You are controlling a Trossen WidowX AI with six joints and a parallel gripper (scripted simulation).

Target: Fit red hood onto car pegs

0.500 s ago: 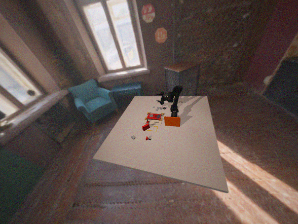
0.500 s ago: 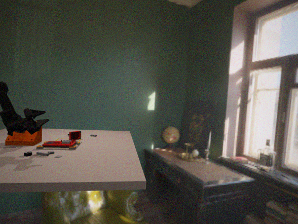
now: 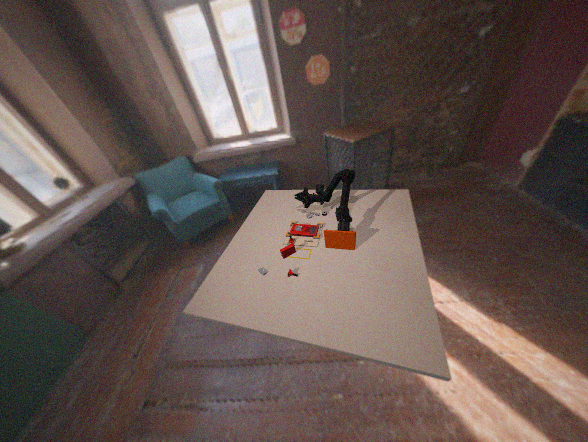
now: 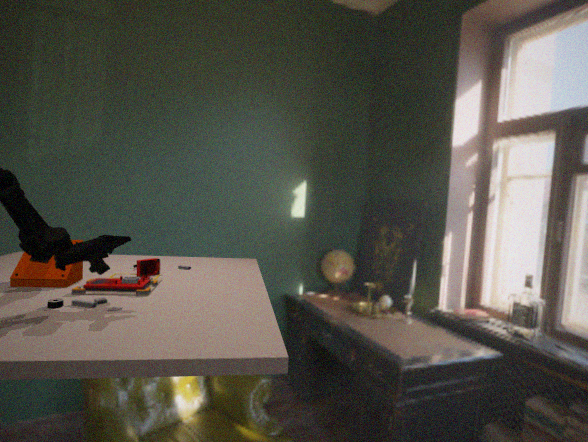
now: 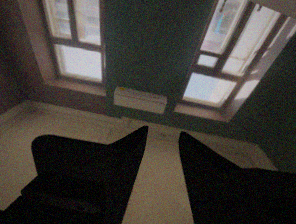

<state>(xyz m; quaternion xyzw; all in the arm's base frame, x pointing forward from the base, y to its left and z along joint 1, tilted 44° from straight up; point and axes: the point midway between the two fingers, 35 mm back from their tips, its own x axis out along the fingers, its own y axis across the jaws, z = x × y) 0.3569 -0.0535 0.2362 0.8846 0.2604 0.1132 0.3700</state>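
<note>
Now: the red hood 38 cm to the left of my gripper tip, 17 cm below it and 7 cm behind it. The rest, counted from my gripper tip: black wheel: 20 cm below, 19 cm behind, 8 cm to the right.
</note>
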